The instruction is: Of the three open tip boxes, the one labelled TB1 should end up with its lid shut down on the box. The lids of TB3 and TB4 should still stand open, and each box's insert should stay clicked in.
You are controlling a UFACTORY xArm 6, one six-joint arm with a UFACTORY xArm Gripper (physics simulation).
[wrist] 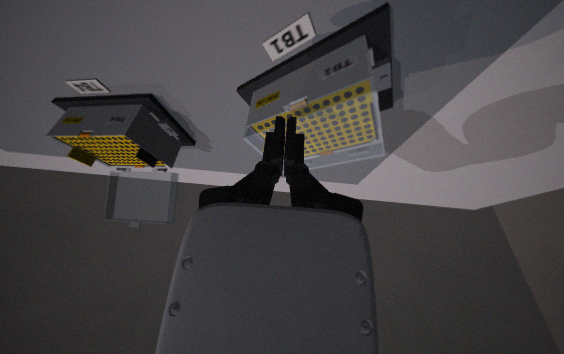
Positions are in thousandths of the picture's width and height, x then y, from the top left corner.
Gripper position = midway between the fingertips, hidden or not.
In view: my gripper (508, 363), a yellow insert (207, 425) and a clear lid (611, 357).
